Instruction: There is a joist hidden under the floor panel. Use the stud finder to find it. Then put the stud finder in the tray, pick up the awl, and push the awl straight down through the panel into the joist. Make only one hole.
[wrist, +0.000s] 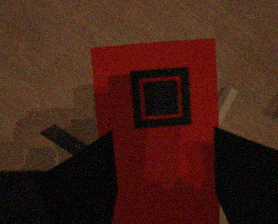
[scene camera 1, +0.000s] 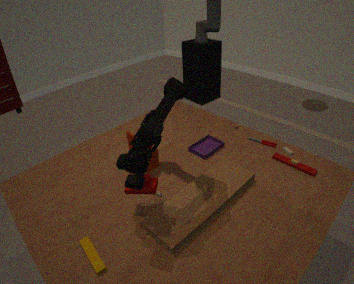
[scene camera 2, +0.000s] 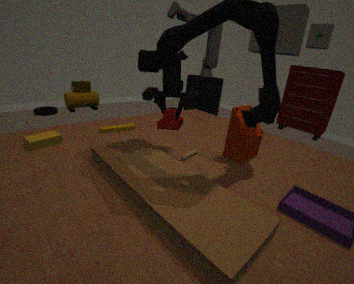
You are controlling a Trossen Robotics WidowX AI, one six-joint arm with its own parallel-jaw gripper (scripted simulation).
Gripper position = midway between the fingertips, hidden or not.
Observation:
In view: the gripper (scene camera 2: 171,118) and a stud finder (wrist: 160,99).
The gripper also shows in the wrist view (wrist: 158,132).

